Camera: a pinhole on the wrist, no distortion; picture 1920 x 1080 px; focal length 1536.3 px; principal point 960.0 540.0 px. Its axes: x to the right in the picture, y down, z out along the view. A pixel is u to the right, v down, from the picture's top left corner.
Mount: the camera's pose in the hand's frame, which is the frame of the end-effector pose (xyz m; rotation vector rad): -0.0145 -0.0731 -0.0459 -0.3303 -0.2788 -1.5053
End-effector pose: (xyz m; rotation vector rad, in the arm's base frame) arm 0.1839 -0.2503 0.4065 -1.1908 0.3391 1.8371
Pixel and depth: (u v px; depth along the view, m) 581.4 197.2 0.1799
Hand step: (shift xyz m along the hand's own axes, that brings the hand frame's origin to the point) -0.0525 0.0350 0.1052
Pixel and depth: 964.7 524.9 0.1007
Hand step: -0.0131 -0.0350 0.0473
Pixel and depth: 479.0 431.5 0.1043
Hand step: -0.0210 -0.0034 0.0384
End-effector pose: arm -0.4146 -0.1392 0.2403 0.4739 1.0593 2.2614
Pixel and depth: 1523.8 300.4 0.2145
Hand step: -0.0390 -0.0653 0.1836
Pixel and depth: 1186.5 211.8 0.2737
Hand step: -0.0644 -0.0082 0.2247
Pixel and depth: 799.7 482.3 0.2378
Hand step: -0.0190 0.0401 0.1648
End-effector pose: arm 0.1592 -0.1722 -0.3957 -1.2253 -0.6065 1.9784
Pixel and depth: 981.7 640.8 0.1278
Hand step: -0.0030 -0.0257 0.0726
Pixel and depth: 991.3 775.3 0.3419
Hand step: 0.0462 0.0527 0.2706
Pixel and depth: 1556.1 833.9 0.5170
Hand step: 0.1064 -0.0577 0.5041
